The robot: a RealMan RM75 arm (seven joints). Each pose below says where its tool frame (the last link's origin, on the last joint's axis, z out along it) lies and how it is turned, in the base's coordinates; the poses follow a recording.
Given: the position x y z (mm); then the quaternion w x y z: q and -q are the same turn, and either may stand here.
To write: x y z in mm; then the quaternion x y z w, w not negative. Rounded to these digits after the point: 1 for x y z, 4 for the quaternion.
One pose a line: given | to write
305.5 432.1 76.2 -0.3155 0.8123 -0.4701 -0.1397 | 305.5 432.1 76.2 -0.8123 0.4701 0.1397 0.3155
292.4 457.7 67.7 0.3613 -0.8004 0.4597 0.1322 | 292.4 457.7 67.7 -0.8004 0.4597 0.1322 0.3613
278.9 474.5 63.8 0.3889 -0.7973 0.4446 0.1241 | 278.9 474.5 63.8 -0.7973 0.4446 0.1241 0.3889
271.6 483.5 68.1 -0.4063 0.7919 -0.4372 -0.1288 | 271.6 483.5 68.1 -0.7919 0.4372 0.1288 0.4063
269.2 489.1 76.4 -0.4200 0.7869 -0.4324 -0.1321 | 269.2 489.1 76.4 -0.7869 0.4324 0.1321 0.4200
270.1 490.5 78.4 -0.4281 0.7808 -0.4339 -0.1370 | 270.1 490.5 78.4 -0.7808 0.4339 0.1370 0.4281
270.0 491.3 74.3 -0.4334 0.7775 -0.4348 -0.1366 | 270.0 491.3 74.3 -0.7775 0.4348 0.1366 0.4334
